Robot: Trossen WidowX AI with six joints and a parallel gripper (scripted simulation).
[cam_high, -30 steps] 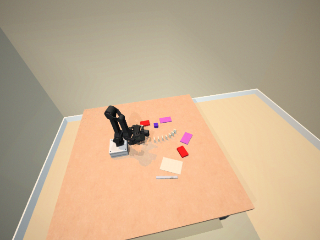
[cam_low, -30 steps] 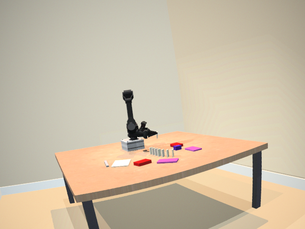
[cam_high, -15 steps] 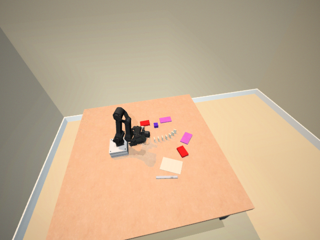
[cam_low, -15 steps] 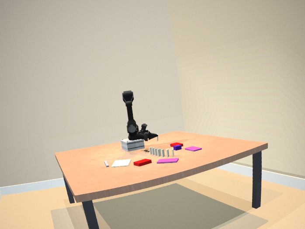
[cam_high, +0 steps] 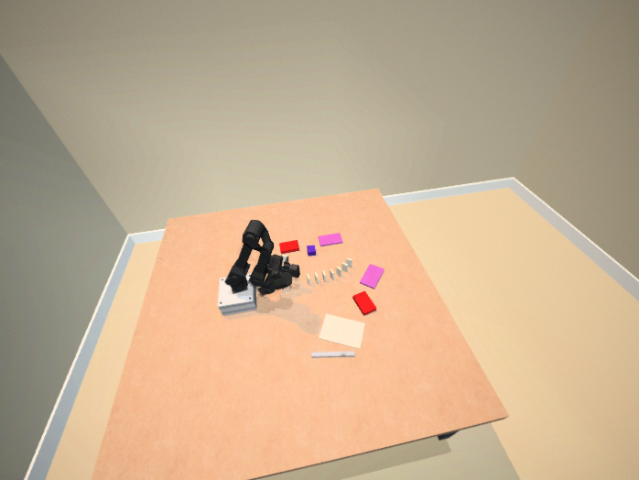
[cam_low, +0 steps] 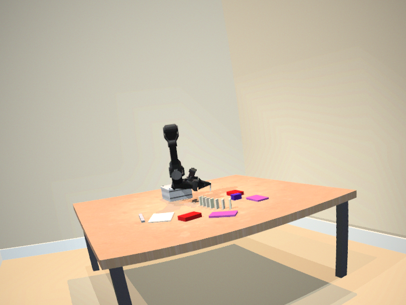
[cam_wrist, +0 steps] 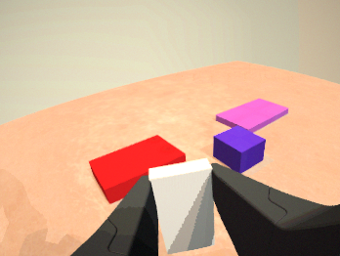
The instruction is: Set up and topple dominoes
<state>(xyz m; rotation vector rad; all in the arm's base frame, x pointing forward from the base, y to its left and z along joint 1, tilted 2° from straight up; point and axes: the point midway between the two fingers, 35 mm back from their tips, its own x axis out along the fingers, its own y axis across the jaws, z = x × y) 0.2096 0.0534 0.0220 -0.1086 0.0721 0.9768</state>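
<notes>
Right now my gripper tip is 14 cm short of the purple block, 6 cm to the right of it and 8 cm above it. Round my gripper tip: grey bar: 5 cm ahead, 47 cm to the right, 9 cm below; then cream sheet: 12 cm ahead, 39 cm to the right, 9 cm below.
</notes>
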